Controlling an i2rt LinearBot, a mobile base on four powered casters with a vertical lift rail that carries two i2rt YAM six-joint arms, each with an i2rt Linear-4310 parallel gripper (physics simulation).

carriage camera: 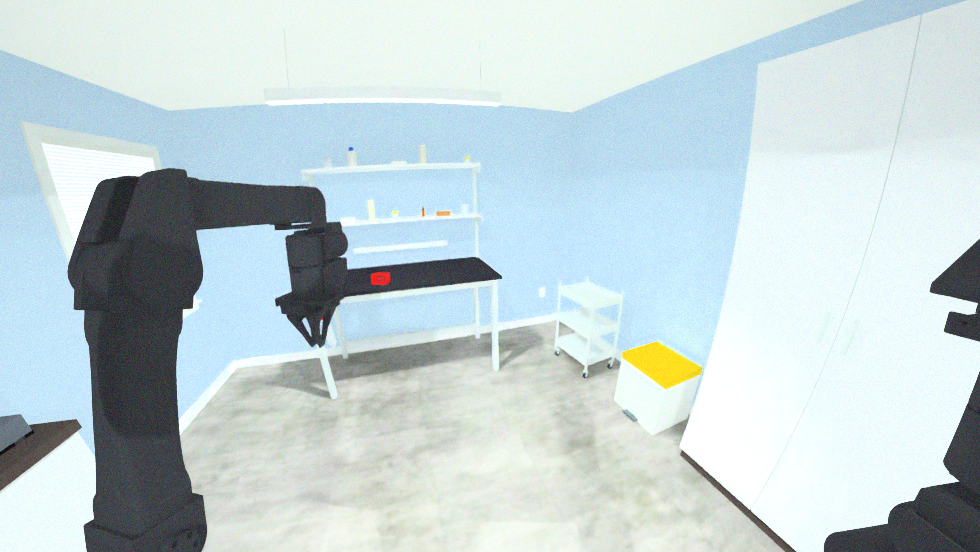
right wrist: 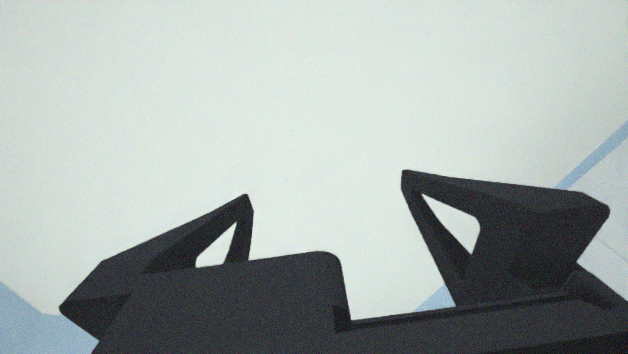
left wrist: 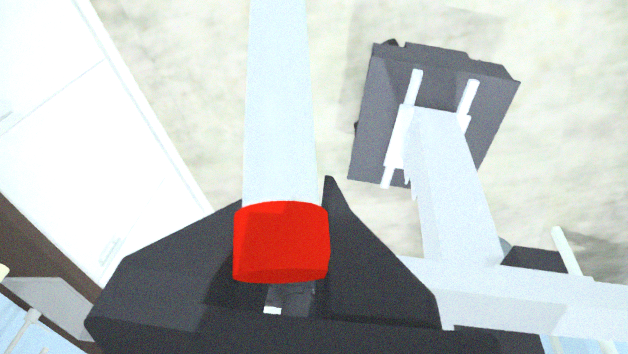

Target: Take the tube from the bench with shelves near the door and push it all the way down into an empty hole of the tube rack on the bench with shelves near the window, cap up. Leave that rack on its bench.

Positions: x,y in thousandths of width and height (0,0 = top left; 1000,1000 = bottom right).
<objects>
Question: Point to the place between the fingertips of my right gripper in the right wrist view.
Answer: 517,538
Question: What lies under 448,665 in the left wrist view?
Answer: A tube with red cap.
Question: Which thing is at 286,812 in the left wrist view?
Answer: My left gripper.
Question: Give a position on a white cart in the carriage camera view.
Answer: At 601,588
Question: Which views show my left gripper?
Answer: The carriage camera view and the left wrist view only.
</objects>
